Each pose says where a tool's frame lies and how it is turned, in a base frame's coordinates. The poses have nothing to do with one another.
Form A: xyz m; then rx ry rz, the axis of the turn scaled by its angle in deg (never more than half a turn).
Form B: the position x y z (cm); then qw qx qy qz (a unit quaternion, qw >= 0). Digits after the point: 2 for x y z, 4 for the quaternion.
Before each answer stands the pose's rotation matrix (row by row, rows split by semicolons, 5 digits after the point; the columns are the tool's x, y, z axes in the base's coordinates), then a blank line. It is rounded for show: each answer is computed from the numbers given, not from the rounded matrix.
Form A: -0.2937 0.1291 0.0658 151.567 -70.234 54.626
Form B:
0.48811 -0.71131 0.50575; -0.66528 -0.67831 -0.31192; 0.56493 -0.18421 -0.80431

-29.37 12.91 6.58 0.0370 0.8618 -0.3993 0.3106
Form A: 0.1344 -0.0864 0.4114 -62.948 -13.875 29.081
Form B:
0.86095 -0.27119 -0.43037; 0.50514 0.35604 0.78617; -0.05997 -0.89425 0.44353

13.44 -8.64 41.14 0.8156 -0.5151 -0.1135 0.2380
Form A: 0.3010 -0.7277 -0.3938 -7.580 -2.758 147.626
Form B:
-0.84177 -0.52964 -0.10446; 0.53317 -0.84598 -0.00711; -0.08461 -0.06168 0.99450

30.10 -72.77 -39.38 0.2769 -0.0493 -0.0179 0.9595
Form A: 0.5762 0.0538 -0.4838 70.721 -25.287 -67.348
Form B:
0.39548 0.44671 -0.80252; -0.86451 -0.11405 -0.48951; -0.31020 0.88738 0.34108

57.62 5.38 -48.38 0.6369 0.5405 -0.1933 -0.5147
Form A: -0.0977 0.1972 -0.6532 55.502 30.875 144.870
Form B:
-0.69095 -0.20834 0.69223; 0.47248 -0.85489 0.21431; 0.54713 0.47514 0.68912

-9.77 19.72 -65.32 0.1893 0.3445 0.1917 0.8993
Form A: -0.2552 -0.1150 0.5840 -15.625 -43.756 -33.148
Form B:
0.57776 0.58330 -0.57093; -0.39170 0.81182 0.43303; 0.71608 -0.02655 0.69751

-25.52 -11.50 58.40 0.8785 -0.1308 -0.3663 -0.2775
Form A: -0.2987 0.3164 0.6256 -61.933 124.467 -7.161
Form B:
-0.40931 -0.66533 0.62434; -0.73255 0.64757 0.20984; -0.54391 -0.37147 -0.75244

-29.87 31.64 62.56 0.3485 -0.4170 0.8381 -0.0482
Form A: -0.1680 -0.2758 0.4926 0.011 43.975 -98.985
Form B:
-0.31422 0.86764 0.38531; -0.86753 -0.09759 -0.48771; -0.38556 -0.48752 0.78337

-16.80 -27.58 49.26 0.5856 0.0001 0.3291 -0.7408
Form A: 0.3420 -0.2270 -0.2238 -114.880 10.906 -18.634
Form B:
0.95045 0.00901 0.31074; -0.27534 -0.43966 0.85492; 0.14432 -0.89812 -0.41539

34.20 -22.70 -22.38 0.5233 -0.8375 0.0795 -0.1358
